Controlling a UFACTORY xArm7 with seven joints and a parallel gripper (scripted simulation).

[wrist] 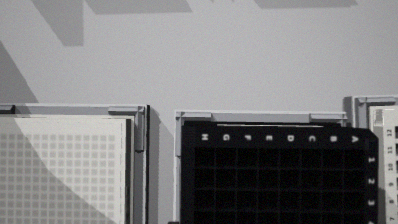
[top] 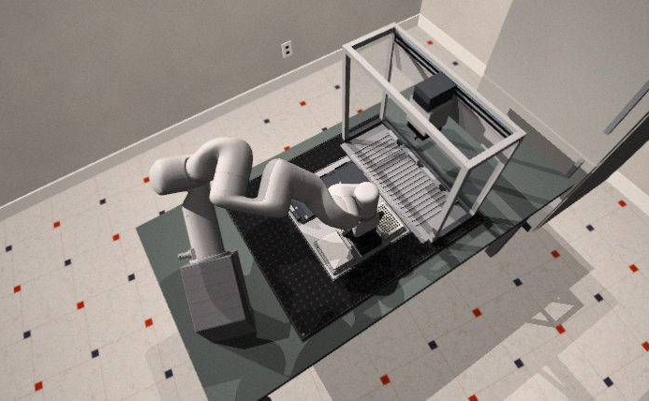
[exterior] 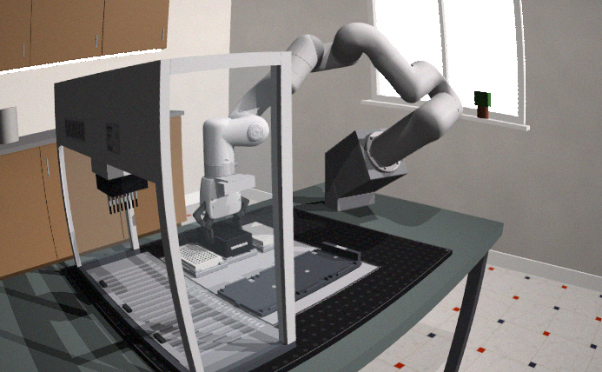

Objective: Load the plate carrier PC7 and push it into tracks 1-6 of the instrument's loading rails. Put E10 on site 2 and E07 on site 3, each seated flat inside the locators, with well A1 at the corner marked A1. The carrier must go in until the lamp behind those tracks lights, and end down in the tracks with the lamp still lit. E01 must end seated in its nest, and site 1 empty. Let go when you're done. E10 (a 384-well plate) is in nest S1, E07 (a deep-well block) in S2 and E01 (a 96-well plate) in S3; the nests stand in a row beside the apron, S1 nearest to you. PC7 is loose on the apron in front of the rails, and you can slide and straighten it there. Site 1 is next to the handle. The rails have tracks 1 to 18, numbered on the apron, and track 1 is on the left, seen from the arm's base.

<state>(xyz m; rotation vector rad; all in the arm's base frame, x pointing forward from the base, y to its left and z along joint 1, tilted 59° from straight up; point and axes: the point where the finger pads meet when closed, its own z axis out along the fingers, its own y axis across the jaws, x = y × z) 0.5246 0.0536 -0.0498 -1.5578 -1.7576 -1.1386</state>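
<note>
Now: hand 40 mm above the nest S2. Also, from my hand: white 96-well plate E01: 100 mm ahead, 30 mm to the left, 30 mm below; then plate carrier PC7: 230 mm to the left, 50 mm behind, 30 mm below; then nest S1: 110 mm behind, 40 mm below, 20 mm to the right.
</note>
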